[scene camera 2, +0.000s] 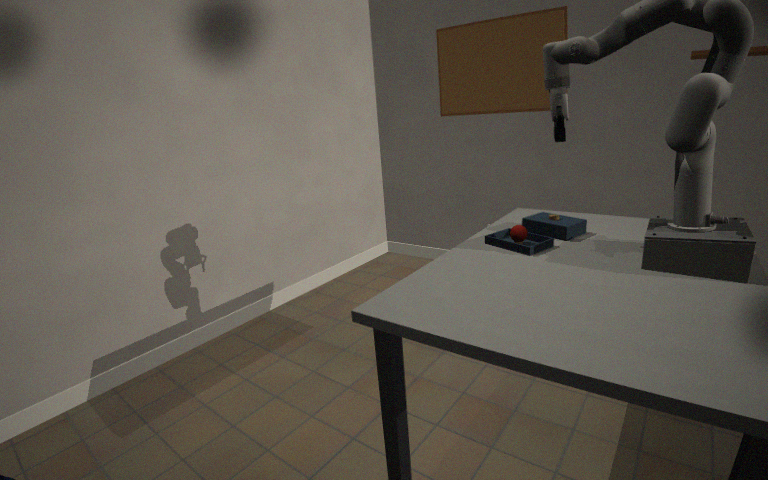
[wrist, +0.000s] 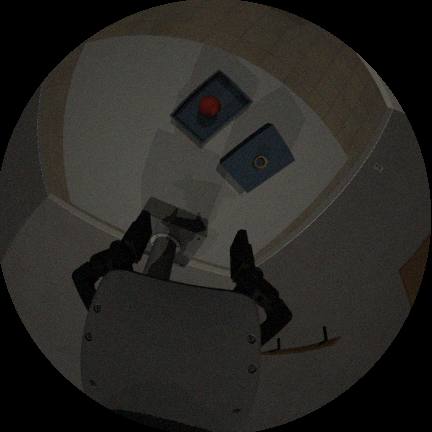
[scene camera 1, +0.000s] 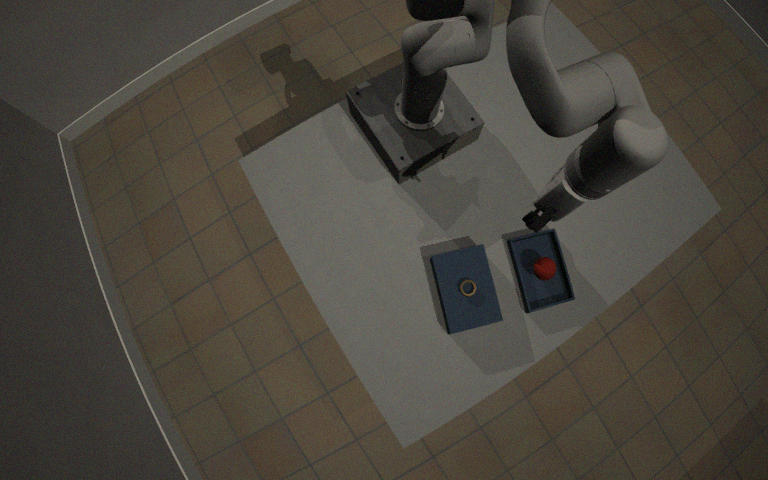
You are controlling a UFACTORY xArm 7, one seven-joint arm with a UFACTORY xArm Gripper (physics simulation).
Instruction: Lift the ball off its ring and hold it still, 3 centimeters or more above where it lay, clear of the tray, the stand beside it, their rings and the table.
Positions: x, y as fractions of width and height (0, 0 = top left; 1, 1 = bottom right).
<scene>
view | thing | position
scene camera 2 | my gripper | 0.73, 0.29
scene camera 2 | blue stand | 0.72, 0.47
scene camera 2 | blue tray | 0.70, 0.51
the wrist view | my gripper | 0.44, 0.53
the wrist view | blue stand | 0.61, 0.36
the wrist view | blue tray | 0.54, 0.23
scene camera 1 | my gripper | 0.71, 0.43
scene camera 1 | blue stand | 0.61, 0.61
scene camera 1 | blue tray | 0.70, 0.61
</scene>
